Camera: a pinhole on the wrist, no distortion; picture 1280 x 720 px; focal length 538.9 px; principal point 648.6 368.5 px. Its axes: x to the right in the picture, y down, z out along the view. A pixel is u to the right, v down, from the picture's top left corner.
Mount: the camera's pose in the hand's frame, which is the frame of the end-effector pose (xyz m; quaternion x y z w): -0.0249 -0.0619 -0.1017 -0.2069 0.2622 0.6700 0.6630
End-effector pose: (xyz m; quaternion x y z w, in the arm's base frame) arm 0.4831 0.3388 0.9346 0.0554 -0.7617 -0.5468 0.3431
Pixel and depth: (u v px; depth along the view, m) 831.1 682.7 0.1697
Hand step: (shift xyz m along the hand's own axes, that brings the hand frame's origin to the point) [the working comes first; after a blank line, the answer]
In the camera's frame: 0.0575 0.0989 0.1697

-0.1136 0.0907 0.0018
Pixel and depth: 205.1 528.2 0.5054
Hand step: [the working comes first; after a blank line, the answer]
In the camera's frame: -0.4159 0.1498 0.5054

-0.1239 -0.0676 0.5624
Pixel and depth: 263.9 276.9 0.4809
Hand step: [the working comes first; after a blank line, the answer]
In the camera's frame: -0.3433 -0.0817 0.4809

0.1026 -0.0301 0.4801
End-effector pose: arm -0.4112 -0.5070 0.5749 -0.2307 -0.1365 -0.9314 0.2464
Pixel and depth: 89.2 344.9 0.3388
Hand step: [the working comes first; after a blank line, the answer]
In the camera's frame: -0.3517 -0.0148 0.3388

0.0262 -0.1244 0.3801
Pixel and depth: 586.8 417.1 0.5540
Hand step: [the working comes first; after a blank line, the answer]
In the camera's frame: -0.0635 0.0500 0.5540

-0.0334 0.2360 0.3722
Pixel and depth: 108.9 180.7 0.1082
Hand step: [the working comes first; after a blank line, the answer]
In the camera's frame: -0.1084 -0.0377 0.1082

0.0241 -0.0793 0.0472
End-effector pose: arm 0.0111 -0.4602 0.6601 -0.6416 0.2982 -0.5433 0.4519
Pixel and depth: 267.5 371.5 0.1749
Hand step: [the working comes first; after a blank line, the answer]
In the camera's frame: -0.1237 0.0010 0.1749

-0.0092 -0.0489 0.1115
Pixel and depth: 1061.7 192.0 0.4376
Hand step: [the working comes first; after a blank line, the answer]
In the camera's frame: 0.3354 -0.1433 0.4376

0.1370 0.4711 0.0176
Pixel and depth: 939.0 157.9 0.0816
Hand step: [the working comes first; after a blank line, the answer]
In the camera's frame: 0.0440 -0.0319 0.0816

0.0111 0.0229 -0.0682
